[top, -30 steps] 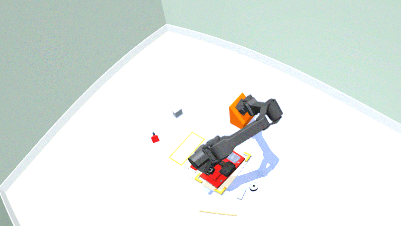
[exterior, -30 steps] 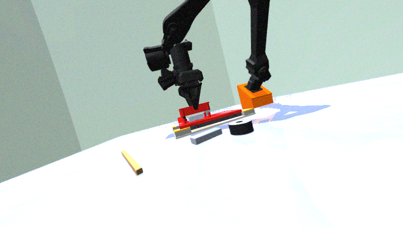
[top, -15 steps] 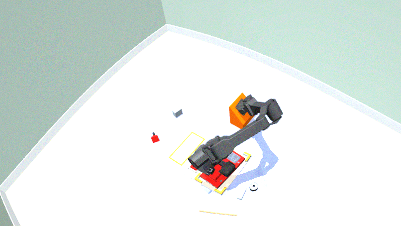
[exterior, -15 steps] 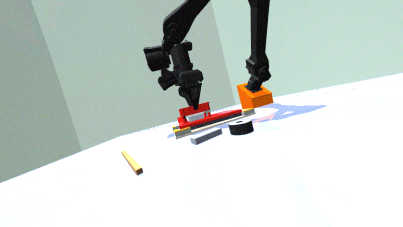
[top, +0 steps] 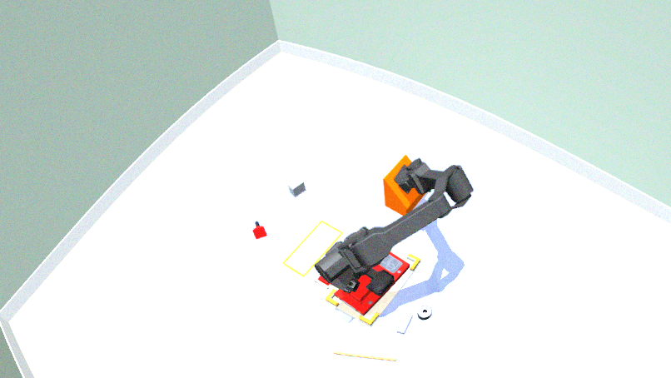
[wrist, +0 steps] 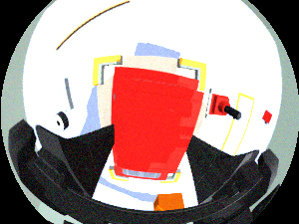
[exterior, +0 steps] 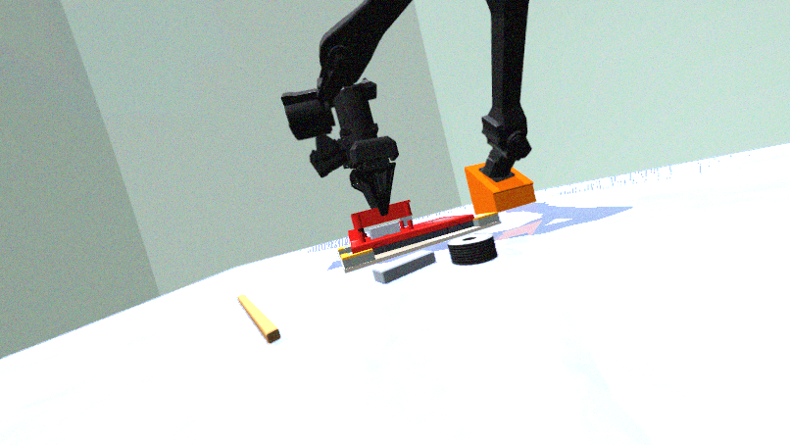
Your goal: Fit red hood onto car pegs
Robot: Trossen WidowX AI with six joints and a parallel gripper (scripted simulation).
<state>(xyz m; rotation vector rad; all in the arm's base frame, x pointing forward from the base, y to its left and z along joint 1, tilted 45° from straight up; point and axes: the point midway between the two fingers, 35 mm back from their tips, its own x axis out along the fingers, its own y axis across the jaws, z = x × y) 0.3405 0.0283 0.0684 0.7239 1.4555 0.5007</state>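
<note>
Now: the red hood right at my gripper tip. The rest, counted from my gripper tip: black wheel (190 mm to the left, 50 mm below, 20 mm behind); then wooden stick (170 mm ahead, 120 mm to the left, 50 mm below); then grey engine block (30 mm below, 10 mm to the left).
</note>
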